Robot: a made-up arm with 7 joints.
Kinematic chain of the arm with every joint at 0, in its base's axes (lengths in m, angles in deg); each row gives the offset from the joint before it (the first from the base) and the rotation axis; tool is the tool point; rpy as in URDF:
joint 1: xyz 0 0 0 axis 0.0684 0.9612 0.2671
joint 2: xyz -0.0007 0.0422 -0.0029 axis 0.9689 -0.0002 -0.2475
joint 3: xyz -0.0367 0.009 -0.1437 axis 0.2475 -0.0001 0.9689
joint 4: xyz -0.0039 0 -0.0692 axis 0.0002 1 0
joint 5: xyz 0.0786 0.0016 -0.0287 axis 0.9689 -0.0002 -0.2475
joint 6: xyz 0.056 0 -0.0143 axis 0.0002 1 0
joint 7: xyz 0.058 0 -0.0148 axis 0.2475 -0.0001 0.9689
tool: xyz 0 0 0 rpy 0 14.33 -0.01
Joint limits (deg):
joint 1: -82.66..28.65
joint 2: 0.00..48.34
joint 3: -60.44..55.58
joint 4: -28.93..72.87
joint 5: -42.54..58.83
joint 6: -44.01..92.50
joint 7: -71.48..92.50
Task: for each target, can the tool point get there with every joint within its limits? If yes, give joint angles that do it. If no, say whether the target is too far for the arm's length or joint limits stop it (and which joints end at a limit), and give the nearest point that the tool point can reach.
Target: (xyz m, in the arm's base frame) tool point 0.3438 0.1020 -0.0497
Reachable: yes | joints -55.24 25.69 4.58 19.33 12.11 -17.85 -24.80
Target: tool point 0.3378 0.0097 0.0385
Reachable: yes | joints -73.68 23.15 -17.50 0.37 34.73 39.21 -13.14
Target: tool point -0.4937 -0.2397 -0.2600
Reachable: no: too far | nearest point -0.2490 -0.0463 -0.3006 | short by 0.314 m
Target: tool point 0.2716 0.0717 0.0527
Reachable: yes | joints -59.63 31.53 0.62 -19.02 41.81 7.96 -46.27
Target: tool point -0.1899 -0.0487 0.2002
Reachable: no: joint limits stop it (at a limit: joint 1, joint 2, joint 4, joint 6) | nearest point 0.1084 -0.1117 0.0462 | short by 0.342 m
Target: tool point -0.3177 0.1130 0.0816
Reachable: no: joint limits stop it (at a limit: joint 1, joint 3, joint 4, joint 5, joint 6) | nearest point -0.2499 0.2505 -0.1759 | short by 0.300 m
